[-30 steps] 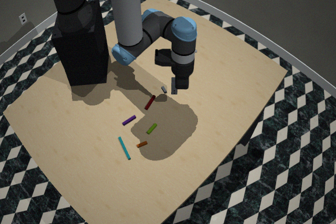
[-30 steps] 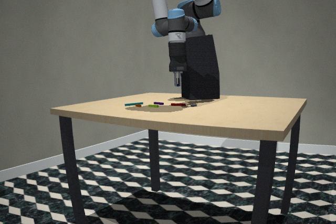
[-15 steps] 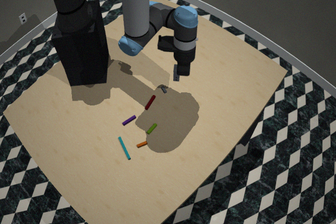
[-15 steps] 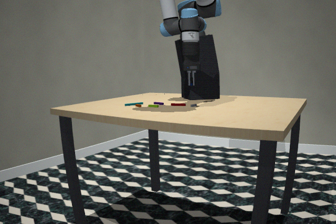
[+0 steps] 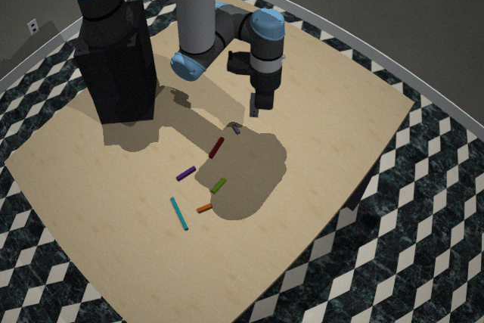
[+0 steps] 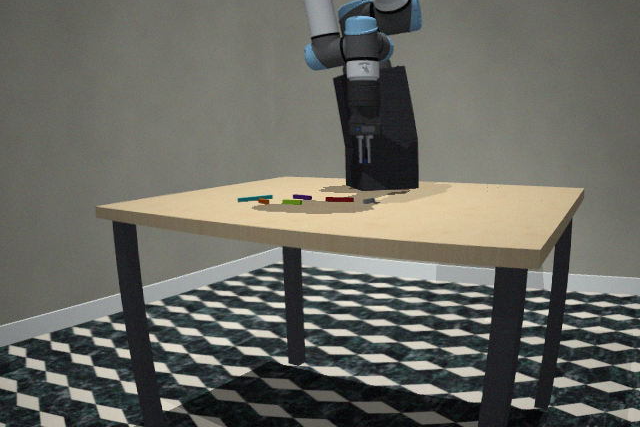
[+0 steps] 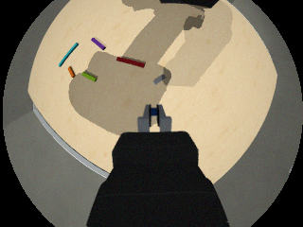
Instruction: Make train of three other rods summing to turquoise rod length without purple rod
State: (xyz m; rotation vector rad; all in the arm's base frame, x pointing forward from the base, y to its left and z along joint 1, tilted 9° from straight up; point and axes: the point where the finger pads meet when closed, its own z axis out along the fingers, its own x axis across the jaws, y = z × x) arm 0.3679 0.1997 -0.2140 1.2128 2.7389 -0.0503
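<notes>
Now: hand 110 mm above the grey rod, 50 mm past it and 20 mm to the left of it. Also, from my hand: red rod 110 mm below, 100 mm to the right, 40 mm behind; blue rod 10 mm below; lime rod 180 mm to the right, 110 mm below, 60 mm ahead.
</notes>
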